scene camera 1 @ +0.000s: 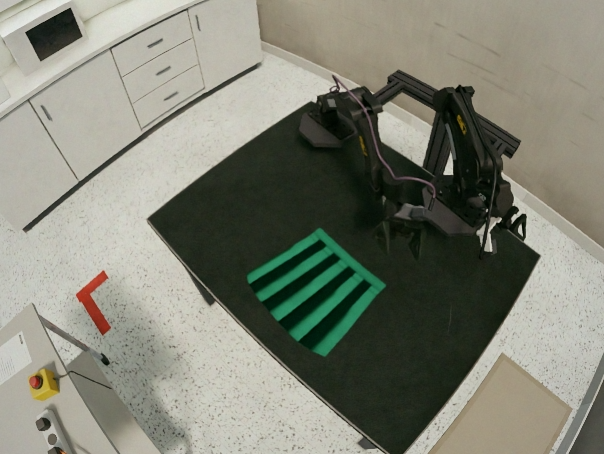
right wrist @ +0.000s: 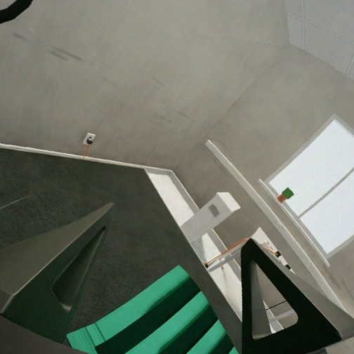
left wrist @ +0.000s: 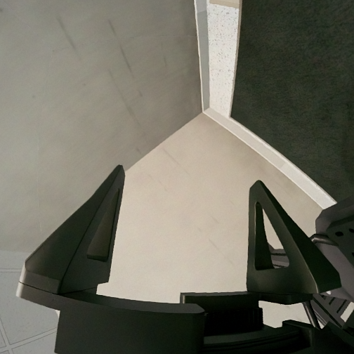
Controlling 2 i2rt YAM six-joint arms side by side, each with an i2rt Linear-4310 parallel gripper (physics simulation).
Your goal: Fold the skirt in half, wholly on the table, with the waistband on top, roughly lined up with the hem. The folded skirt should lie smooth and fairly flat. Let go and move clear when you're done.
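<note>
The green skirt [scene camera 1: 315, 291] [right wrist: 162, 322] with dark stripes lies spread flat and smooth on the black table, not folded. Its straight waistband [scene camera 1: 352, 259] [right wrist: 82, 340] faces the robot at the upper right, and its wider, curved hem [scene camera 1: 278, 317] is at the lower left, near the table's edge. My right gripper [scene camera 1: 402, 255] [right wrist: 183, 229] is open and empty, above the table to the upper right of the skirt, apart from it. My left gripper [scene camera 1: 503, 245] [left wrist: 191, 176] is open and empty near the table's right corner, far from the skirt. The skirt does not show in the left wrist view.
The black table [scene camera 1: 210, 200] [left wrist: 295, 60] [right wrist: 140, 210] has its near edge just beyond the hem. The arm bases and a dark metal frame [scene camera 1: 435, 145] stand at the upper right. A grey side table [scene camera 1: 75, 400] with a yellow emergency stop box [scene camera 1: 44, 385] stands apart at the lower left.
</note>
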